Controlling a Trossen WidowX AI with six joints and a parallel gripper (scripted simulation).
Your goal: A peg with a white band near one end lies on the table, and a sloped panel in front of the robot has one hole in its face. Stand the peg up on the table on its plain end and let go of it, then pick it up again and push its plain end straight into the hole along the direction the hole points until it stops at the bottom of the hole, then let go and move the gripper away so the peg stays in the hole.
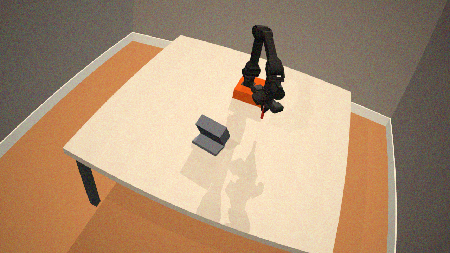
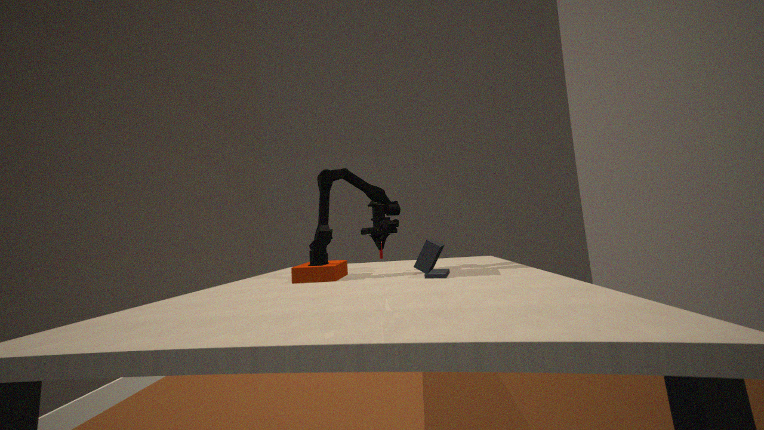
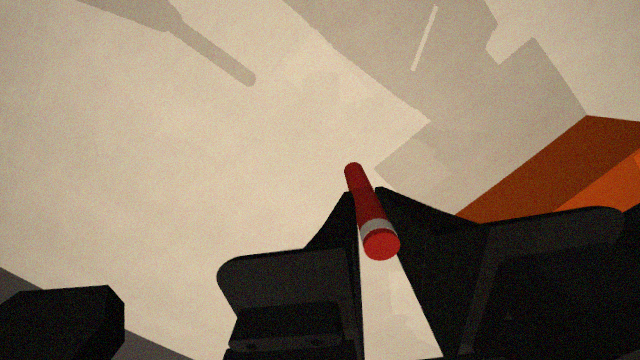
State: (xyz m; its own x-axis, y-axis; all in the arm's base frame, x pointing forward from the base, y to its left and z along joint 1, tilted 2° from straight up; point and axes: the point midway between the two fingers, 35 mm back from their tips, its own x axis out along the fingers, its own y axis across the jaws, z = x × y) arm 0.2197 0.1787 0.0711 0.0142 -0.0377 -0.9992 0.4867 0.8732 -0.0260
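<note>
My gripper tip is now 230 mm short of the grey sloped panel, 140 mm to the left of it and 30 mm above it. Also, from my gripper tip: red peg: 20 mm above; flat foot: 260 mm ahead, 140 mm to the right, 90 mm below.
</note>
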